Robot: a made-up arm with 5 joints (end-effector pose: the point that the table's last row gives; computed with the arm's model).
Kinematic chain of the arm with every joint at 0, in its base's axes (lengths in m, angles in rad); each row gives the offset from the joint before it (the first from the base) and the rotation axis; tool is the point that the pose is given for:
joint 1: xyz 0 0 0.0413 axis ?
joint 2: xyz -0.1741 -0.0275 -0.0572 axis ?
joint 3: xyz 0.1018 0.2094 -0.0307 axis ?
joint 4: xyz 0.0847 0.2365 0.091 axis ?
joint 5: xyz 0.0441 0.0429 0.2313 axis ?
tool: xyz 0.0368 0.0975 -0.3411
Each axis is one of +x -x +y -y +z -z.
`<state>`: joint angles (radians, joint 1 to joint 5).
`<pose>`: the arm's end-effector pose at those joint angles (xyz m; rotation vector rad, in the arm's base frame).
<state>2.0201 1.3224 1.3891 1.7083 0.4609</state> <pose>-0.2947 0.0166 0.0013 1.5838 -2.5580 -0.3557</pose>
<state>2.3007 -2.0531 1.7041 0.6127 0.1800</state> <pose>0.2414 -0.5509 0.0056 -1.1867 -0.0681 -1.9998</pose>
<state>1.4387 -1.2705 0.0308 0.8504 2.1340</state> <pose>-0.3819 0.0104 0.1252 0.4147 0.1066 -0.6578</pose>
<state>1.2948 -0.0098 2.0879 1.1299 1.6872</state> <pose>-0.1397 0.0077 0.1953 -0.5017 1.7992 0.9019</pose>
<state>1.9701 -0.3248 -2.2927 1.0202 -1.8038</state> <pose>-0.0406 -0.0364 -0.2861 -1.8105 0.2022 1.3653</pose>
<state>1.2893 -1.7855 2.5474 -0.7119 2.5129</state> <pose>-0.0763 -0.2530 0.2843 -0.0099 2.2395 0.8961</pose>
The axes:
joint 1: +z
joint 2: +y
joint 3: +x
joint 4: +y
joint 5: -z

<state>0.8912 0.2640 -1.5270 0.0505 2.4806</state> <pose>-0.1191 0.1189 -0.2867 -0.0790 -1.6457 -1.0820</pose>
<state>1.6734 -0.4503 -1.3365 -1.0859 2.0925</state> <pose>-0.3815 0.1731 -0.0432 1.6272 -0.9131 0.1673</pose>
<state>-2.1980 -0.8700 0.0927 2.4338 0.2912</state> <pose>0.5689 -0.1231 0.0788 1.5401 1.1059 -1.7688</pose>
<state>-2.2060 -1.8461 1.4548 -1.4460 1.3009</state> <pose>0.2967 0.4184 0.2145 0.7523 -2.7582 0.0902</pose>
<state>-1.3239 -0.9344 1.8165 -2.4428 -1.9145</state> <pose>-0.0578 0.1524 0.3520 -1.8992 -1.6207 -1.6002</pose>
